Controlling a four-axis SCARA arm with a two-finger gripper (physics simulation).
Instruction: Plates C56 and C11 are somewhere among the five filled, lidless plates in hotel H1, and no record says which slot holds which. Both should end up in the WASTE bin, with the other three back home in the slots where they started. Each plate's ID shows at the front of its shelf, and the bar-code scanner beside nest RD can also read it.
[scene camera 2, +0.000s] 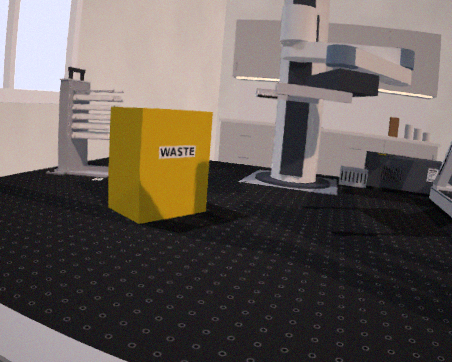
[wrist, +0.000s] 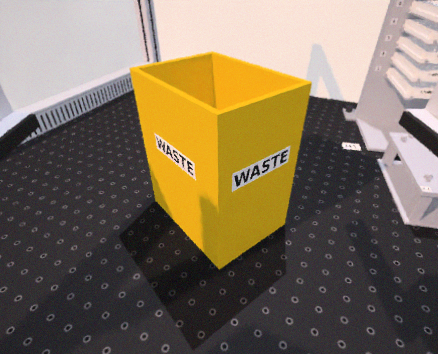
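Seen in the pictures: gripper, fingertip midpoint: (scene camera 2: 265, 90) (wrist: 218, 98); arm's base, origin of the base link: (scene camera 2: 292, 184).
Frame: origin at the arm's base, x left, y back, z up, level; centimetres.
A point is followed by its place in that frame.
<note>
The yellow WASTE bin (scene camera 2: 175, 175) @[z 9.3, x -14.8, y -57.7 cm] (wrist: 255, 200) @[z 9.4, x -15.9, y -48.0 cm] stands upright with its top open; the part of its inside that shows in the wrist view holds no plate. Hotel H1 (scene camera 2: 67, 125) @[z 15.6, x -60.6, y -38.4 cm] (wrist: 372, 90) @[z 8.6, x -60.9, y -37.4 cm] is the grey upright rack behind it. Its pale shelf levels (scene camera 2: 91, 118) @[z 17.8, x -54.6, y -34.4 cm] (wrist: 412, 55) @[z 17.9, x -52.0, y -33.8 cm] are stacked one above another; the plate IDs are too small to read, and plates and shelves are hard to tell apart. My gripper (scene camera 2: 268, 92) @[z 26.5, x -2.2, y -45.9 cm] (wrist: 218, 98) @[z 26.5, x -2.2, y -45.9 cm] is open and empty, its fingers wide apart at both sides of the wrist view, raised above bench level and apart from the bin and hotel.
A low grey stand (wrist: 417, 175) @[z 7.3, x -32.4, y -30.4 cm] is near the right edge of the wrist view, between the right finger and the hotel's base. A slotted strip (wrist: 85, 102) @[z 3.4, x -39.4, y -100.4 cm] runs along the wall at the left. The robot's column (scene camera 2: 312, 145) @[z 13.9, x 5.6, y -5.0 cm] stands right of the bin.
</note>
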